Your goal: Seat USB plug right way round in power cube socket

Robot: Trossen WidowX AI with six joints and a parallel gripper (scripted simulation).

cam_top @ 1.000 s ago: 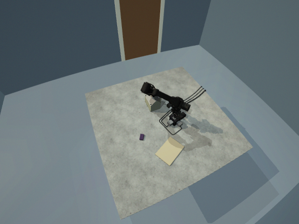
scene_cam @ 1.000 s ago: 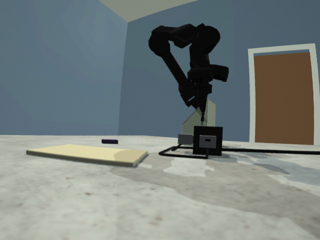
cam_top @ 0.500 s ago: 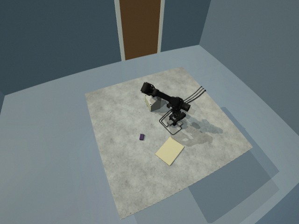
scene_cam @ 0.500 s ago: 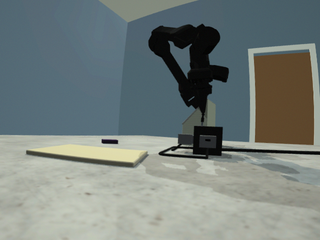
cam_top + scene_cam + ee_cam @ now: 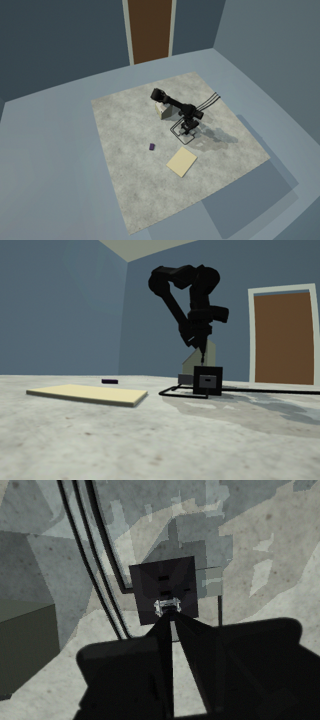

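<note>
Now: gripper tip 20 mm above the USB plug. The rest, counted from my gripper tip: purple block 340 mm to the right, 110 mm below, 10 mm behind; cream flat pad 220 mm ahead, 190 mm to the right, 110 mm below.
</note>
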